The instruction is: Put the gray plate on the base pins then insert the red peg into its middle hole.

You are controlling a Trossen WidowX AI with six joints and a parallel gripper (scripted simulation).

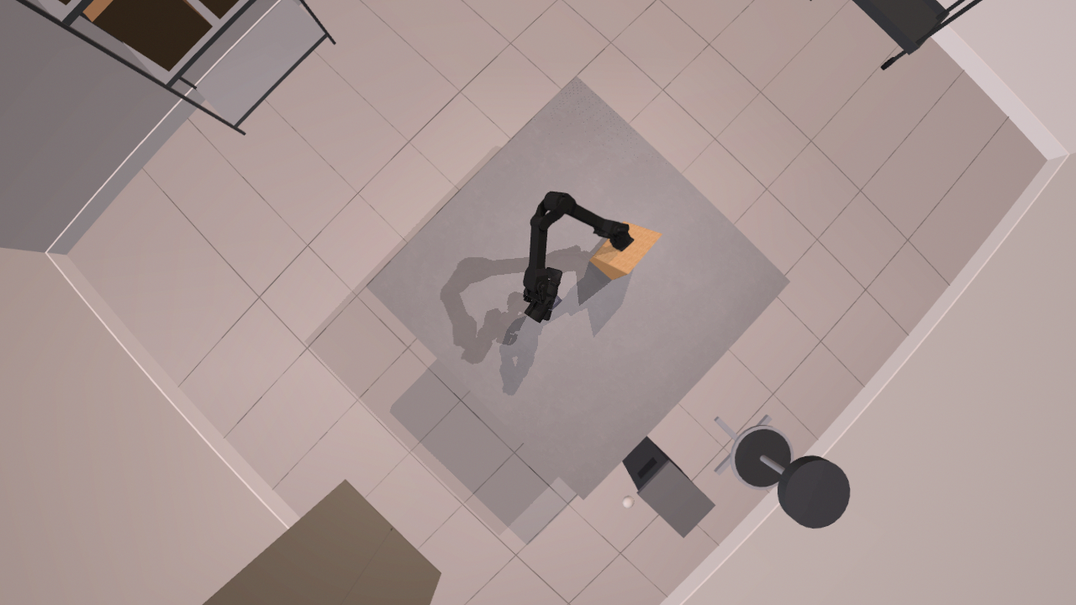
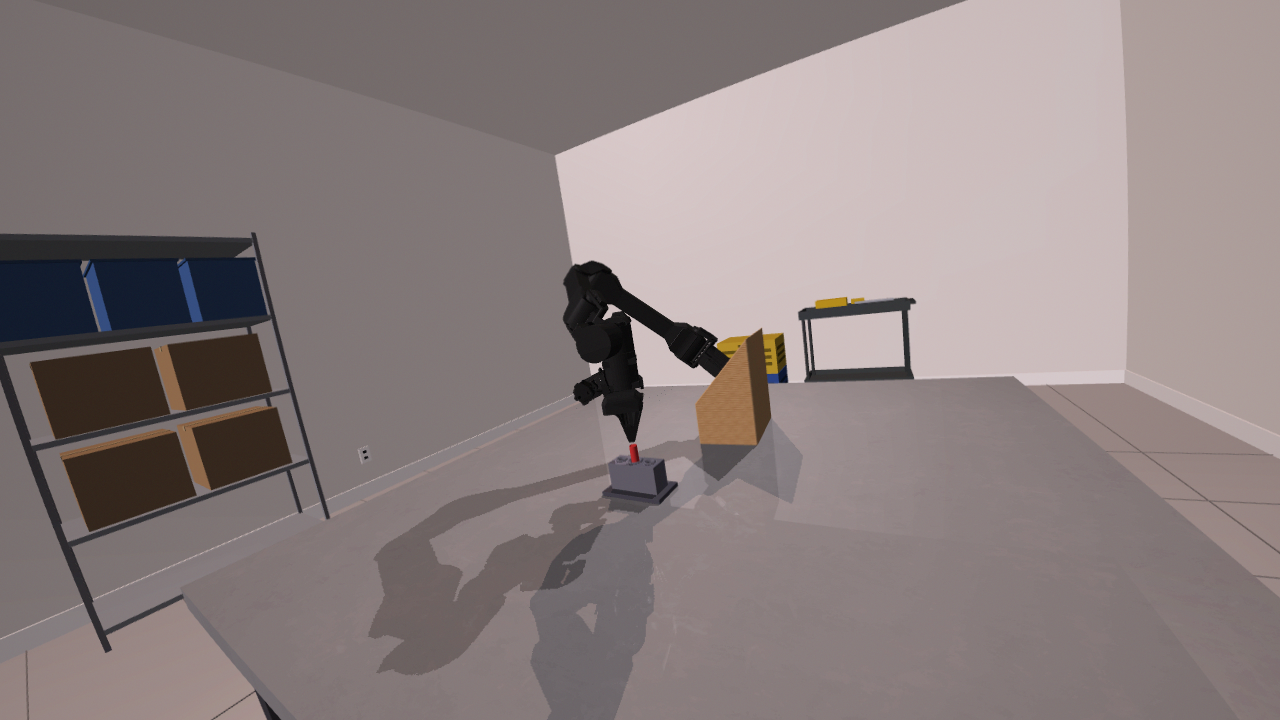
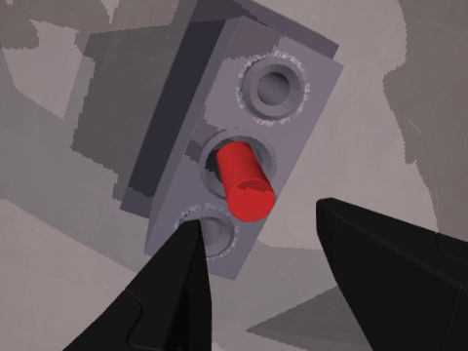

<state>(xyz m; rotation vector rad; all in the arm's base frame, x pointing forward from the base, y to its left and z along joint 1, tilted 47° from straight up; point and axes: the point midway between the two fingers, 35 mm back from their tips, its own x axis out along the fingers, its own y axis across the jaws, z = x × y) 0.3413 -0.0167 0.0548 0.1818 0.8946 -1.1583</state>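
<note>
The red peg is 50 mm below my gripper tip. Round my gripper tip: base (90 mm below); then gray plate (50 mm below).
</note>
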